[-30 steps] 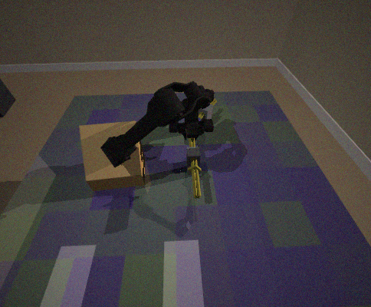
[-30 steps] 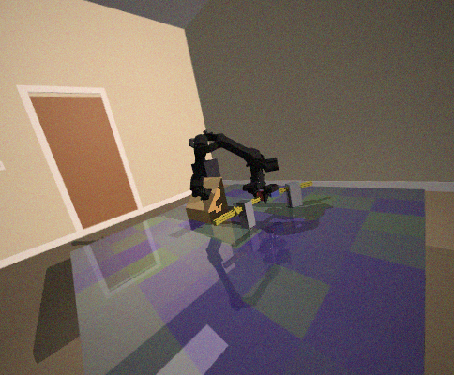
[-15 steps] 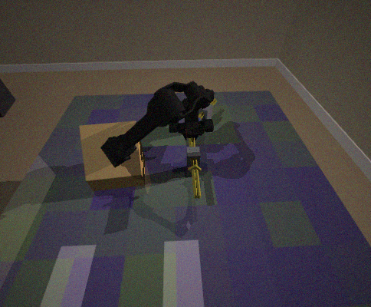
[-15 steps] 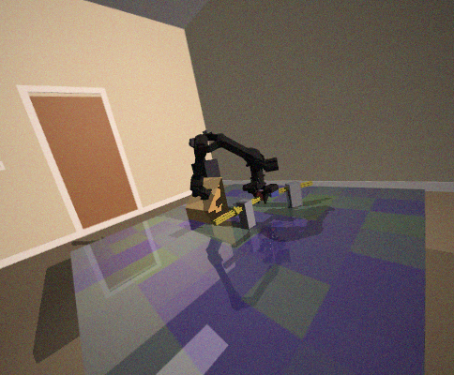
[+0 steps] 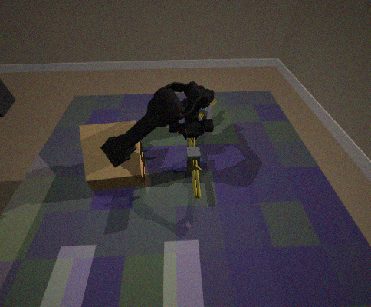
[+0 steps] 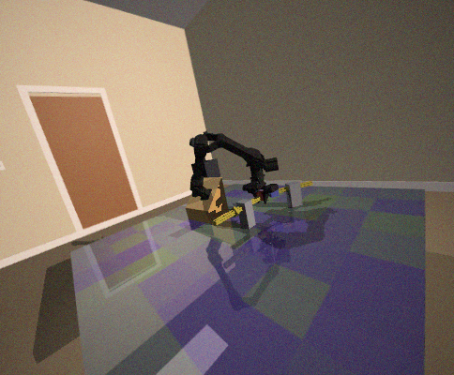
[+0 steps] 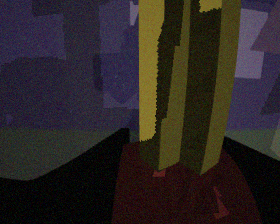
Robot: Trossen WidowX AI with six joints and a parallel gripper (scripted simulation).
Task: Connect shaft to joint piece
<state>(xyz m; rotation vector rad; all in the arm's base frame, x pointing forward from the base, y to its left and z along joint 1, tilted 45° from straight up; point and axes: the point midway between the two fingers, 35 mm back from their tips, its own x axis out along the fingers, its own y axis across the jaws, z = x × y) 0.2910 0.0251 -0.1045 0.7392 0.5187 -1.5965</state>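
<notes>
Right now the dark red joint piece is 20 mm to the left of my gripper tip and 40 mm above it.
</notes>
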